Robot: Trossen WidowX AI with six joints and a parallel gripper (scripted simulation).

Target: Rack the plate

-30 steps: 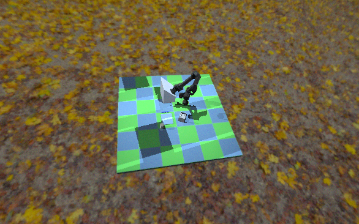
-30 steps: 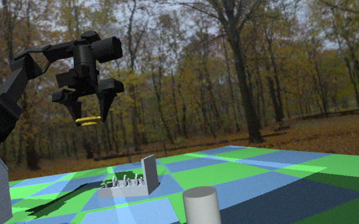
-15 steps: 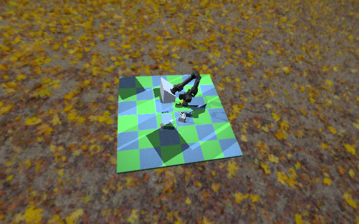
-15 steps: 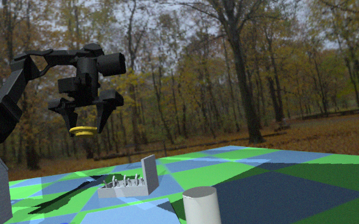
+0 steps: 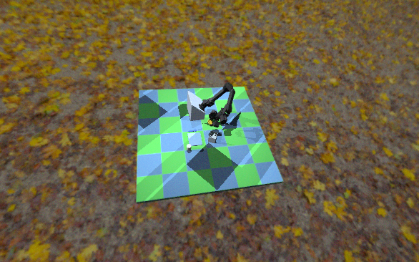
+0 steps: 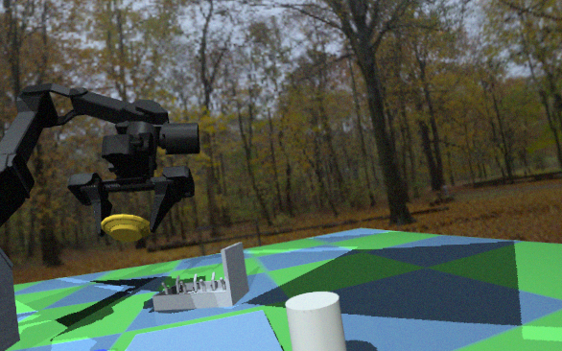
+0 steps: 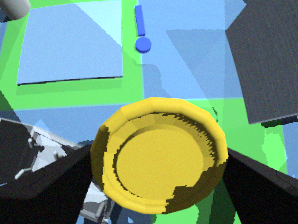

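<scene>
The dish rack lies 10 cm below my gripper tip, 9 cm ahead of it and 3 cm to the left of it. From my gripper tip the other things lie so: white cylinder 22 cm to the right, 22 cm ahead, 10 cm below; yellow plate 1 cm above; blue spoon 16 cm to the right, 12 cm below, 1 cm ahead.
</scene>
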